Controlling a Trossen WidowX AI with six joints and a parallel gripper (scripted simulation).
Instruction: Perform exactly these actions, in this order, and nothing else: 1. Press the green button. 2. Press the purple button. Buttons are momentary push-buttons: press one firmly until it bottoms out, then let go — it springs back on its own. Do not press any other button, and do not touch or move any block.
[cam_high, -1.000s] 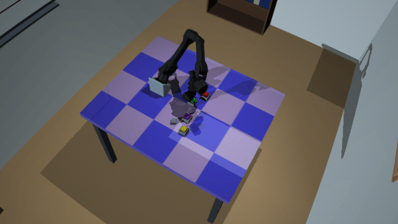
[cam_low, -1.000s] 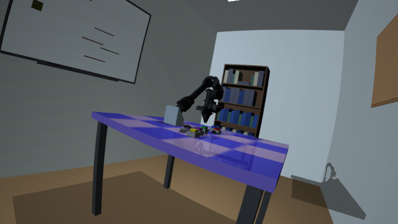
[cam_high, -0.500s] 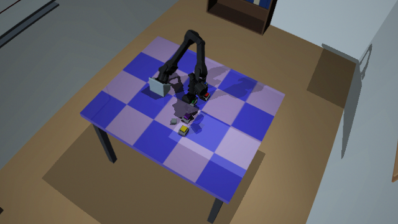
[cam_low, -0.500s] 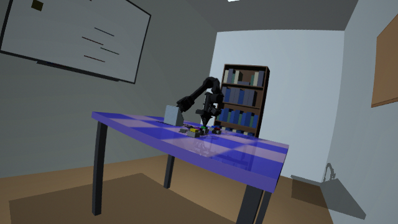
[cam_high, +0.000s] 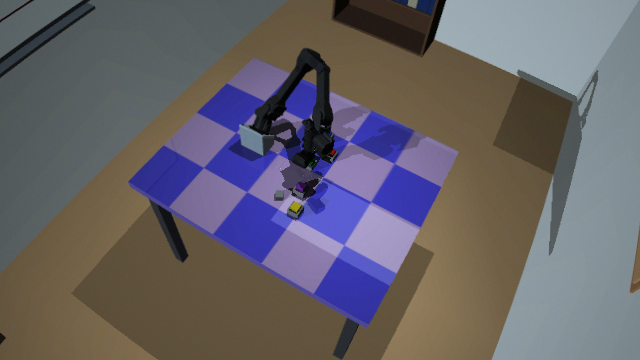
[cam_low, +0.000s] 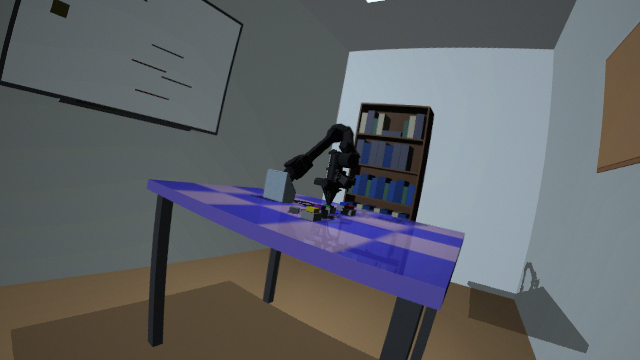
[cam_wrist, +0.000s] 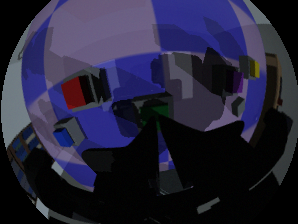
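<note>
Right now the green button is 10 mm below my gripper tip. Round my gripper tip: red button: 90 mm to the left, 40 mm ahead; small grey block: 190 mm to the right, 20 mm below; purple button: 120 mm to the right, 50 mm ahead.
</note>
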